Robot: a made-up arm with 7 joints.
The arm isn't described. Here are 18 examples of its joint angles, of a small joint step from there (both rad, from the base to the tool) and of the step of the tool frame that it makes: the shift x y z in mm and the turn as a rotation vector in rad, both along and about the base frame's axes.
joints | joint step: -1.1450 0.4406 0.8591 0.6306 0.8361 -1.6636 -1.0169 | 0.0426 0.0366 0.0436 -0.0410 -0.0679 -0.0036 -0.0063
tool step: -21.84 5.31 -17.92 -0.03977 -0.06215 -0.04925
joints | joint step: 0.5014 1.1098 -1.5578 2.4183 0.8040 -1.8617 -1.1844 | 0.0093 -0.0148 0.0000 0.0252 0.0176 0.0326 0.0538
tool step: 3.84 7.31 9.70 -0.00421 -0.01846 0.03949
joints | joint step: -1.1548 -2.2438 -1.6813 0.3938 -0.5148 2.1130 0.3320 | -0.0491 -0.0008 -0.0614 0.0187 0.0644 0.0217 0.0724
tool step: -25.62 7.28 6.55 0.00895 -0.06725 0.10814
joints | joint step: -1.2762 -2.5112 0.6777 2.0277 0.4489 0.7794 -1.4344 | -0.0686 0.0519 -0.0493 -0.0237 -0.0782 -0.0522 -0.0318
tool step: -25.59 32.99 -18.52 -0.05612 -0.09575 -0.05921
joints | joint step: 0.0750 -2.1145 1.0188 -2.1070 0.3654 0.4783 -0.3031 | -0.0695 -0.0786 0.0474 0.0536 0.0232 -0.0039 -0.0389
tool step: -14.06 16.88 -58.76 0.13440 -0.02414 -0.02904
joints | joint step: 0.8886 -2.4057 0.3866 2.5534 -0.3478 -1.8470 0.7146 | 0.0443 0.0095 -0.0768 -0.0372 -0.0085 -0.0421 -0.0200
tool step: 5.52 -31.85 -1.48 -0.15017 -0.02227 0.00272
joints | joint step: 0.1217 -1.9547 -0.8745 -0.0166 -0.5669 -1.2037 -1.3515 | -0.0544 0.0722 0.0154 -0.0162 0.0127 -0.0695 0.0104
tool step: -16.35 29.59 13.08 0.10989 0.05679 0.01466
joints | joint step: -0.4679 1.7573 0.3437 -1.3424 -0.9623 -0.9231 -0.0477 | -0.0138 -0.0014 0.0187 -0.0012 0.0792 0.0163 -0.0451
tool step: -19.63 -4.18 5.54 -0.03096 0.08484 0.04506
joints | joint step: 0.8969 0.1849 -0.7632 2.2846 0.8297 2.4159 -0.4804 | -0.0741 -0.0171 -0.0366 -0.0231 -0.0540 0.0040 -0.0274
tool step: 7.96 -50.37 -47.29 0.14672 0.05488 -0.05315
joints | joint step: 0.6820 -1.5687 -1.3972 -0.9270 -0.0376 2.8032 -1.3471 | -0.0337 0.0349 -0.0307 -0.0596 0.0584 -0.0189 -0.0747
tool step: -31.91 -11.14 41.66 0.15234 0.01600 0.03524
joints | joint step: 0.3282 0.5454 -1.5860 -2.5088 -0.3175 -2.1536 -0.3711 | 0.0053 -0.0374 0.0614 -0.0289 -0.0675 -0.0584 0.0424
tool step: 6.92 13.57 -57.08 -0.12093 -0.01275 0.05133
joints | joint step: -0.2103 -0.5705 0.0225 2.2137 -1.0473 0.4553 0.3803 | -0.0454 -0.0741 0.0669 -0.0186 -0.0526 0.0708 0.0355
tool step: -46.30 32.39 -2.48 0.04363 0.12278 -0.04579
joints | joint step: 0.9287 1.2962 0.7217 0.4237 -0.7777 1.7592 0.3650 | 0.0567 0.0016 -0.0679 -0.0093 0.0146 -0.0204 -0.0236
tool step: -13.88 23.54 20.22 -0.01283 0.03327 -0.02221
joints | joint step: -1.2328 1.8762 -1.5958 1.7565 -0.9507 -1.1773 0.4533 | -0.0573 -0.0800 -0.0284 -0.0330 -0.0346 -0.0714 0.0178
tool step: -29.16 14.70 19.87 -0.05737 0.08739 0.02272
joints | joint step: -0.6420 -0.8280 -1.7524 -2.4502 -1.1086 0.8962 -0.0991 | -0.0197 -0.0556 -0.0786 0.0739 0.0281 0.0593 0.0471
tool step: -26.70 -74.63 28.14 0.02858 -0.06357 -0.19233
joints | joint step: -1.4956 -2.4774 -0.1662 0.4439 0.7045 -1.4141 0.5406 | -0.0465 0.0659 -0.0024 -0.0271 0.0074 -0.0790 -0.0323
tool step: -5.01 7.27 12.45 0.10273 -0.08431 0.04798
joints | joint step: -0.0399 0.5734 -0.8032 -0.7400 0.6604 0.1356 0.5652 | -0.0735 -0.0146 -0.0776 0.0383 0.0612 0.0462 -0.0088
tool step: 18.45 -62.98 2.76 0.18634 0.07181 0.05484
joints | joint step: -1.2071 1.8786 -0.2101 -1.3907 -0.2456 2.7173 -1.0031 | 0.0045 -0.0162 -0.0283 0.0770 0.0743 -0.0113 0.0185
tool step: -3.61 -60.89 -19.27 -0.04841 -0.05050 0.11896
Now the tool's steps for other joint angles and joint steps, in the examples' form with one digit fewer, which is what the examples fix.
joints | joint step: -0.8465 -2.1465 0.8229 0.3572 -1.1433 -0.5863 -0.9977 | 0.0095 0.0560 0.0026 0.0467 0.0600 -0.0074 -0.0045
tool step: -16.2 -11.6 33.8 0.0605 -0.0536 0.0082
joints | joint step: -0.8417 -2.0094 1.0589 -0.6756 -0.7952 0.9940 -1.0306 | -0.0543 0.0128 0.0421 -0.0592 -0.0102 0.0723 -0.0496
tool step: -41.7 11.6 18.5 0.0757 -0.0089 0.0717
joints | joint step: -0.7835 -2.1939 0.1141 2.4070 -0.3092 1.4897 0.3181 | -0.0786 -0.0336 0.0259 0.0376 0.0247 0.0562 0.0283
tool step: 1.8 0.9 2.5 0.1454 0.0458 0.0579
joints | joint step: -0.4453 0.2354 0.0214 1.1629 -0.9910 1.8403 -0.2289 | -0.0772 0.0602 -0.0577 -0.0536 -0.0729 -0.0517 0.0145
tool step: 1.5 94.2 -23.2 0.1846 -0.0174 -0.0319
